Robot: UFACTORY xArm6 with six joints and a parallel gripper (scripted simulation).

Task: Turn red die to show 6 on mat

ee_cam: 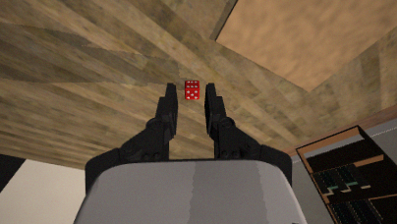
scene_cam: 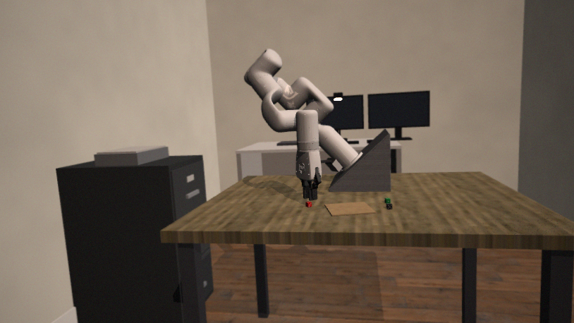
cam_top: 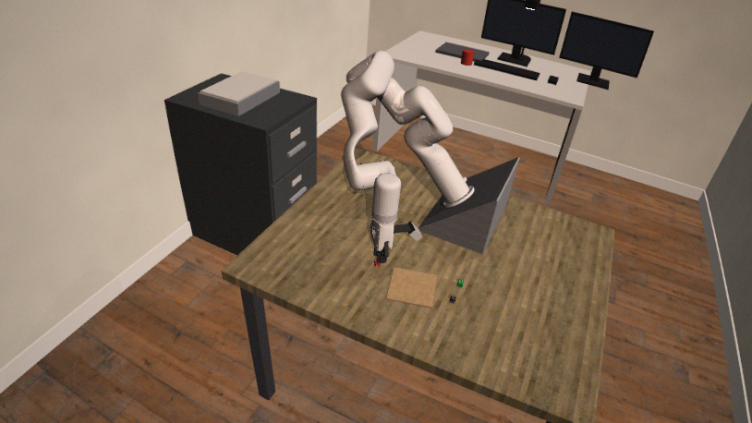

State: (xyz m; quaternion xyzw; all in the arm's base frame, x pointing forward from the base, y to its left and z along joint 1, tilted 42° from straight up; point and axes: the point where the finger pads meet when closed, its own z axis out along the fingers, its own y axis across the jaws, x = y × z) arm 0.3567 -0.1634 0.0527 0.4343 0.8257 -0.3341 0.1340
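Now: the red die 10 mm ahead of my hand, 10 mm to the right of it and 40 mm below it. From my hand the other things lie so: tan mat (50 mm ahead, 130 mm to the left, 40 mm below); then black die (50 mm ahead, 260 mm to the left, 40 mm below); then green die (30 mm behind, 260 mm to the left, 40 mm below).
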